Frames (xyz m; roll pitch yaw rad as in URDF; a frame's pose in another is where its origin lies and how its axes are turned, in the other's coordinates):
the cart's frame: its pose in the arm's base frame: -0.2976 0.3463 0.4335 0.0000 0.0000 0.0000
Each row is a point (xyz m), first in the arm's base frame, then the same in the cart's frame.
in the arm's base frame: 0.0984 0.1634 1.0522
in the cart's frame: 0.3960 -0.1829 0.6187
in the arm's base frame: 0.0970 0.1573 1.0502
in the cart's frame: 0.3946 -0.1890 0.6167
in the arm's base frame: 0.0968 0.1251 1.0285
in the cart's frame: 0.3944 -0.2212 0.5950
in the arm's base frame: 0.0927 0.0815 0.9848
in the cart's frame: 0.3903 -0.2648 0.5513
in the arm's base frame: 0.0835 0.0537 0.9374
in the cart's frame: 0.3811 -0.2926 0.5039
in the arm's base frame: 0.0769 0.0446 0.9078
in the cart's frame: 0.3745 -0.3017 0.4743
